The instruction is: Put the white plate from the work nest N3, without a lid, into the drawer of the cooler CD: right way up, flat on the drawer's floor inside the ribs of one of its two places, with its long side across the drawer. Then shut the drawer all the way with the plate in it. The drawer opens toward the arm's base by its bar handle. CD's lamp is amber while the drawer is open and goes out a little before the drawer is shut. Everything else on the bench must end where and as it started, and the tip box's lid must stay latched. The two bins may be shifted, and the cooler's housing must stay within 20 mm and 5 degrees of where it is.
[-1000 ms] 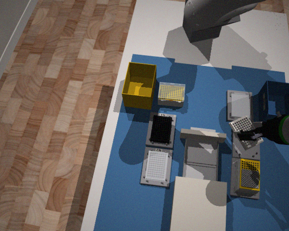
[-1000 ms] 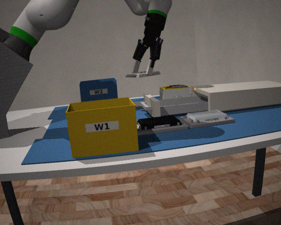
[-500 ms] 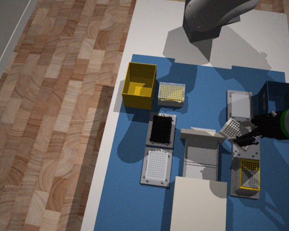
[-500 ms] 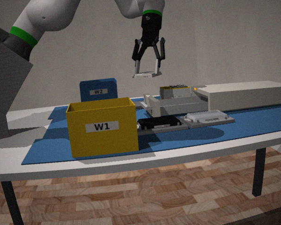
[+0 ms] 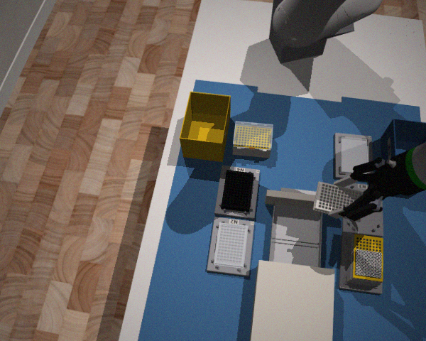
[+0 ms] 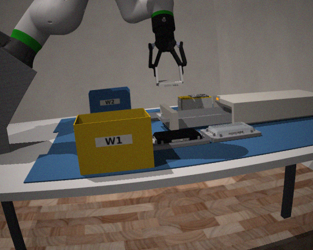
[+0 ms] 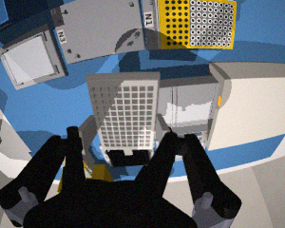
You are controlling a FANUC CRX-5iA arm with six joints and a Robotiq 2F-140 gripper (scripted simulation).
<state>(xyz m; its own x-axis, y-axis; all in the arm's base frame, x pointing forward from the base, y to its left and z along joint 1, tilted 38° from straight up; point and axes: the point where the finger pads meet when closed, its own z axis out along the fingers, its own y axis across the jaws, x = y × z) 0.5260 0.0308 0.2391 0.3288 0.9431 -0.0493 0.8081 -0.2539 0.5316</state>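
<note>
The cooler drawer is 7 cm ahead of my hand, 9 cm to the right of it and 14 cm below it. The rest, counted from my hand: black plate 4 cm behind, 28 cm to the right, 15 cm below; then lid 22 cm behind, 7 cm to the left, 15 cm below; then yellow rack 12 cm ahead, 10 cm to the left, 11 cm below.
</note>
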